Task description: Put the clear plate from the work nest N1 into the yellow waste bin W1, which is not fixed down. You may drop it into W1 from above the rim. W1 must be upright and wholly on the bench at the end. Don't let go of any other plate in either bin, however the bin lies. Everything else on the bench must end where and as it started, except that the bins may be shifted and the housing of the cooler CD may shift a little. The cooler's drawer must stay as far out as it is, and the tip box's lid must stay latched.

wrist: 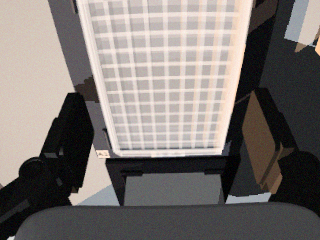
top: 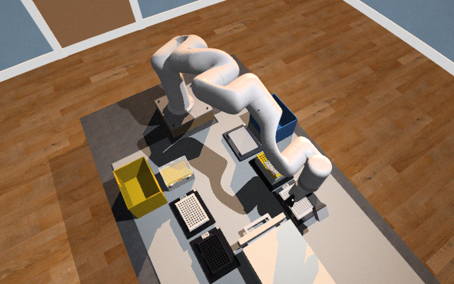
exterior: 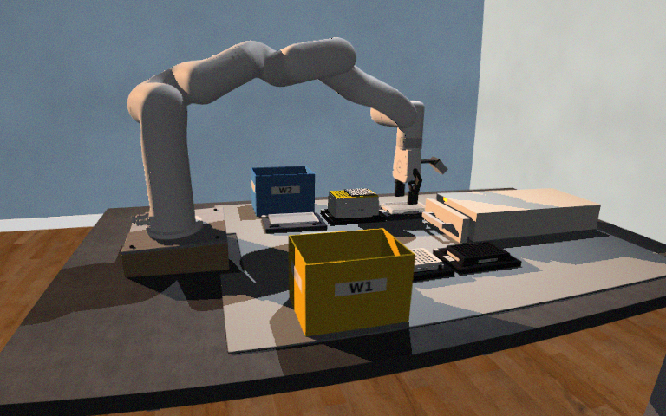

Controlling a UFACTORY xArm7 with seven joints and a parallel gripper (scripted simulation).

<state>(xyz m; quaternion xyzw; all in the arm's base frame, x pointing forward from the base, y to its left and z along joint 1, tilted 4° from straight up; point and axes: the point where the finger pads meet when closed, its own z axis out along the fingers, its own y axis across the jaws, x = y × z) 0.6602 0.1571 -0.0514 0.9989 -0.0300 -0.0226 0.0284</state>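
The clear plate is 30 mm below my hand. Round my hand: blue bin W2 (350 mm behind, 150 mm to the left, 10 mm below); then yellow tip rack (180 mm behind); then drawer (110 mm ahead, 200 mm to the right, 30 mm below).
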